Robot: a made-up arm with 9 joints. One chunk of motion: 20 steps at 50 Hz.
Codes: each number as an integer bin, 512 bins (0 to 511) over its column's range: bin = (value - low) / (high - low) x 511, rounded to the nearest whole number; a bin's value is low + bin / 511 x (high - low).
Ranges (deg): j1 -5..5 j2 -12..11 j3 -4..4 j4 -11..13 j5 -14..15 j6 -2..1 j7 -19..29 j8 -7..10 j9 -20..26
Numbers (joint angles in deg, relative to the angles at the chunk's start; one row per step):
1: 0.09 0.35 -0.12 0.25 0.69 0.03 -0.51 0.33 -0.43
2: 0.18 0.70 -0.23 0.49 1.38 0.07 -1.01 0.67 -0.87
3: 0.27 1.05 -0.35 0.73 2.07 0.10 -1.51 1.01 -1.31
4: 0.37 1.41 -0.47 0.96 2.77 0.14 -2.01 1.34 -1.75
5: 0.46 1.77 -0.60 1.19 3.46 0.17 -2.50 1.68 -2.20
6: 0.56 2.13 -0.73 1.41 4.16 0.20 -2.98 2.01 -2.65
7: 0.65 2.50 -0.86 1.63 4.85 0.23 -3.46 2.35 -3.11
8: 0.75 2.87 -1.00 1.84 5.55 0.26 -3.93 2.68 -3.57
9: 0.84 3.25 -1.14 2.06 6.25 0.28 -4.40 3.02 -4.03
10: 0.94 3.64 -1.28 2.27 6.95 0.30 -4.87 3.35 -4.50
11: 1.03 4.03 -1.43 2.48 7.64 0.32 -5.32 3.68 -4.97
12: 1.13 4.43 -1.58 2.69 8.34 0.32 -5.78 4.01 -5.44
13: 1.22 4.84 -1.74 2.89 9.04 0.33 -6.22 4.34 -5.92
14: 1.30 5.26 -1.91 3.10 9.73 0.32 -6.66 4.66 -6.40
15: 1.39 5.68 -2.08 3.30 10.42 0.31 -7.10 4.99 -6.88
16: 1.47 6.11 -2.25 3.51 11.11 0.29 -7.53 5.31 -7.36
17: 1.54 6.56 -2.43 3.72 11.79 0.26 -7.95 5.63 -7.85
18: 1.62 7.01 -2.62 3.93 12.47 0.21 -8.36 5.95 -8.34
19: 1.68 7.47 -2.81 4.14 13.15 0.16 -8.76 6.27 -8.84
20: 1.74 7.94 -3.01 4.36 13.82 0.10 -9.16 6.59 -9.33
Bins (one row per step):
1: 260 274 248 240 259 346 197 220 217
2: 265 282 241 245 271 353 192 231 213
3: 269 290 233 250 283 358 186 241 208
4: 274 298 225 255 295 365 181 251 203
5: 279 306 217 260 308 370 176 261 198
6: 284 314 209 264 320 375 171 271 193
7: 289 322 201 269 332 380 165 281 188
8: 294 330 192 273 344 385 160 291 183
9: 298 339 183 278 357 388 155 301 177
10: 304 347 174 283 369 392 150 311 172
11: 308 356 164 287 381 395 146 321 167
12: 313 365 155 291 394 395 141 331 162
13: 318 374 144 296 406 397 136 341 156
14: 322 383 133 300 418 395 131 350 151
15: 327 393 123 304 430 393 127 360 146
16: 331 402 112 309 442 390 122 370 140
17: 334 412 100 313 454 385 118 380 135
18: 338 422 88 318 466 376 113 389 130
19: 341 433 76 322 478 368 109 399 124
20: 344 443 63 327 490 358 105 408 119

